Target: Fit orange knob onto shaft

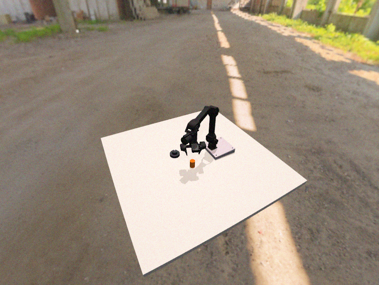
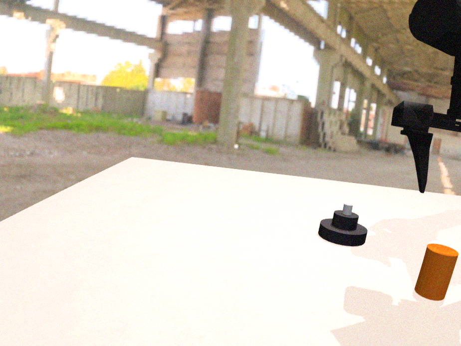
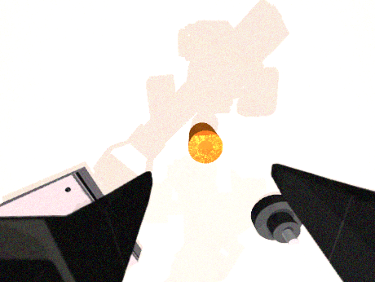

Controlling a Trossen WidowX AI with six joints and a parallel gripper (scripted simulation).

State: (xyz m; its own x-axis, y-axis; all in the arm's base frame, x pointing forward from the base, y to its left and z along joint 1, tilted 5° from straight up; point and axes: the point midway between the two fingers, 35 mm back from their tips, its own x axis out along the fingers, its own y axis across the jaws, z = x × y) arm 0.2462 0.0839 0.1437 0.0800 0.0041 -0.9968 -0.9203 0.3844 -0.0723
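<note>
My gripper tip is now 8 cm above the orange knob. The rest, counted from my gripper tip: black round pedestal 20 cm to the right, 9 cm below, 6 cm ahead.
</note>
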